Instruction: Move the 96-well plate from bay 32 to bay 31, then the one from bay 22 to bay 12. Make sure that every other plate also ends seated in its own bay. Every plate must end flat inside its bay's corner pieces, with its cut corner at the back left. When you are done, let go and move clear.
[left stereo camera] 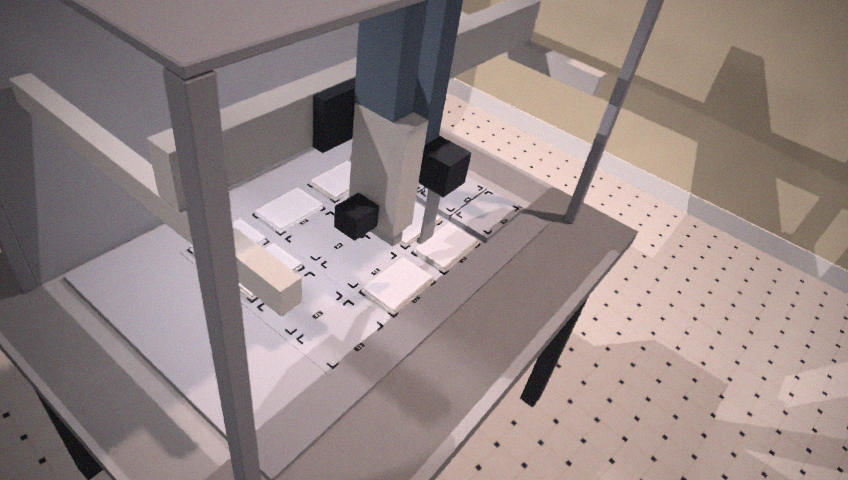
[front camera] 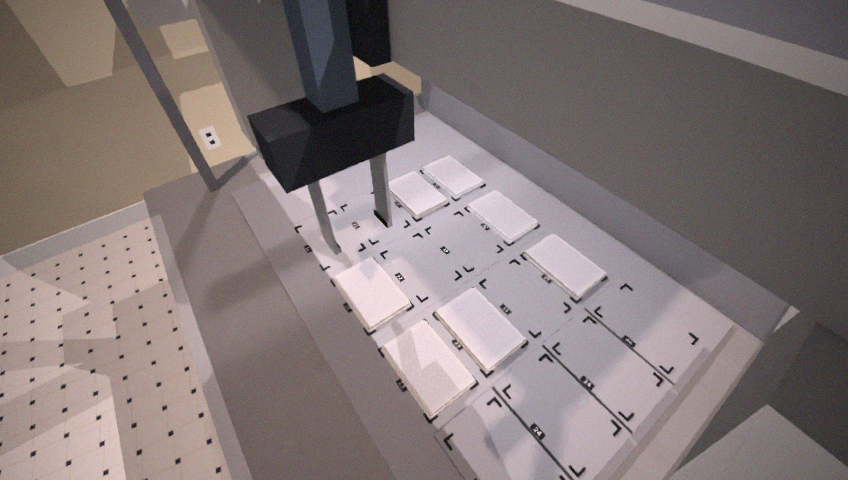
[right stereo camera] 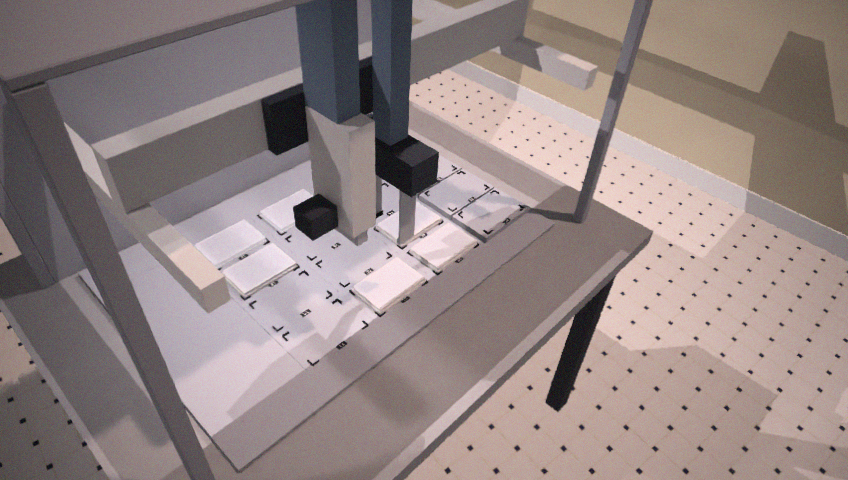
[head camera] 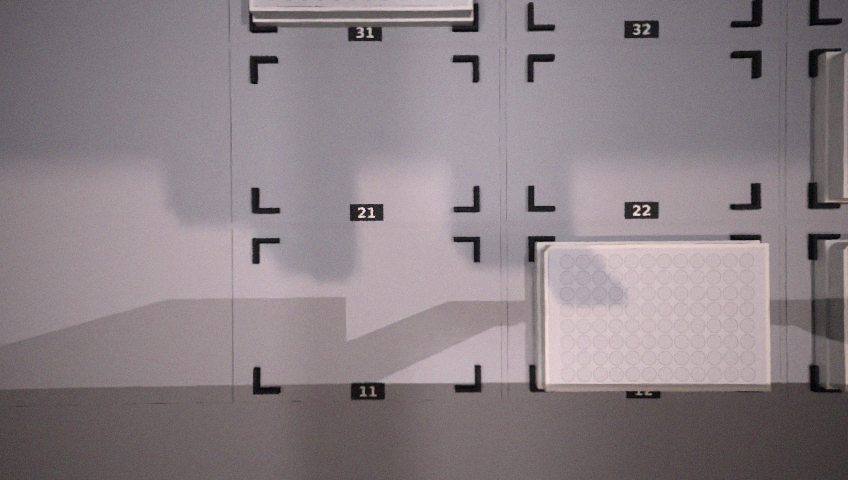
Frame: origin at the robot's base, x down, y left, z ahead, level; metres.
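Seen in the pictures: gripper, fingertip midpoint: [left stereo camera: 407, 228] [front camera: 358, 232] [right stereo camera: 389, 228]; robot's base at its link origin: [left stereo camera: 332, 367] [front camera: 296, 229] [right stereo camera: 313, 364] [head camera: 260, 387].
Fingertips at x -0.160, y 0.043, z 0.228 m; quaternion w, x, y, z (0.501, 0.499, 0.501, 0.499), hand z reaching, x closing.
Pixels of each thing's top centre, then the offset from my fingertips to it. "*": a spot on its surface instead.
- white plate at its top centre: [head camera: 656, 317] [front camera: 370, 289] [left stereo camera: 398, 282] [right stereo camera: 389, 282] dx +0.146, dy +0.000, dz +0.000 m
- Bay 32 at a spot on its surface: [head camera: 641, 29] [front camera: 445, 250] * dx +0.160, dy +0.168, dz +0.000 m
- bay 22 at a spot on its surface: [head camera: 641, 210] [front camera: 399, 276] * dx +0.160, dy +0.061, dz +0.000 m
- bay 13 at a spot on its surface: [front camera: 431, 368] * dx +0.146, dy +0.000, dz +0.174 m
- bay 23 at a spot on its surface: [front camera: 480, 330] * dx +0.146, dy +0.101, dz +0.172 m
- bay 41 at a spot on its surface: [front camera: 453, 176] * dx +0.146, dy +0.316, dz -0.154 m
- bay 42 at a spot on its surface: [front camera: 503, 215] * dx +0.146, dy +0.317, dz +0.007 m
- bay 43 at a spot on its surface: [front camera: 565, 265] * dx +0.146, dy +0.315, dz +0.169 m
My gripper [front camera: 360, 236] [right stereo camera: 392, 227] is open and empty, raised above the deck; its far jaw is hidden in the left stereo view. A white plate [front camera: 371, 294] [head camera: 657, 318] [left stereo camera: 398, 284] [right stereo camera: 389, 284] lies flat inside the corners of bay 12, its cut corner at the back left. Another plate [front camera: 418, 194] [head camera: 363, 7] [right stereo camera: 260, 270] is in bay 31; the head view shows its front edge, so its cut corner is out of that view. Bay 32 [front camera: 445, 249] [head camera: 641, 29] and bay 22 [front camera: 399, 277] [head camera: 641, 210] hold no plate.
Other plates lie in bay 13 [front camera: 431, 368], bay 23 [front camera: 480, 330], bay 41 [front camera: 453, 176], bay 42 [front camera: 503, 215] and bay 43 [front camera: 565, 265]. The parked pipetting stage [left stereo camera: 380, 172] [right stereo camera: 342, 172] stands beside the gripper. A frame post [left stereo camera: 211, 267] rises at the deck's side.
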